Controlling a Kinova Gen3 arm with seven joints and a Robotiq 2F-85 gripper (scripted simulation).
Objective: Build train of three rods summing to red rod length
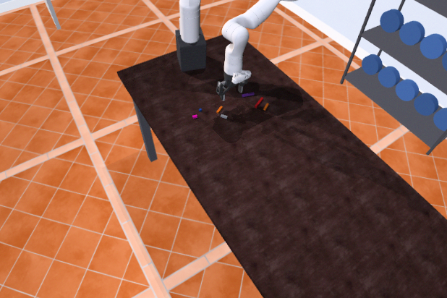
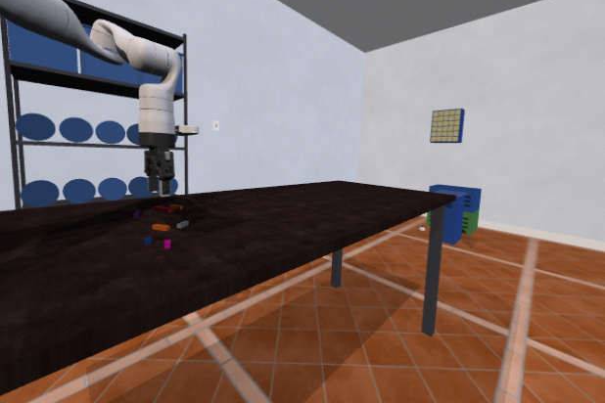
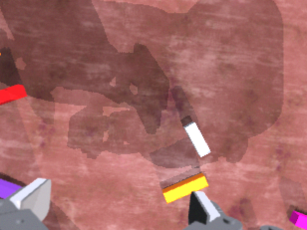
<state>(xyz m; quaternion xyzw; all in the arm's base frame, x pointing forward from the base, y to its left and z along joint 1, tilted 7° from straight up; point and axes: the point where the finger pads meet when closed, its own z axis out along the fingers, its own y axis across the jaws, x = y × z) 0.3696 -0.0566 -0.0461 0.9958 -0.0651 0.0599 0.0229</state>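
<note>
The blue rod lies 120 mm to the right of my hand, 80 mm below it and 70 mm behind it. From my hand the other things lie so: purple rod 120 mm to the left, 80 mm below, 10 mm behind; red rod 120 mm to the left, 80 mm below, 60 mm ahead; grey rod 80 mm below, 60 mm to the right, 30 mm ahead.
</note>
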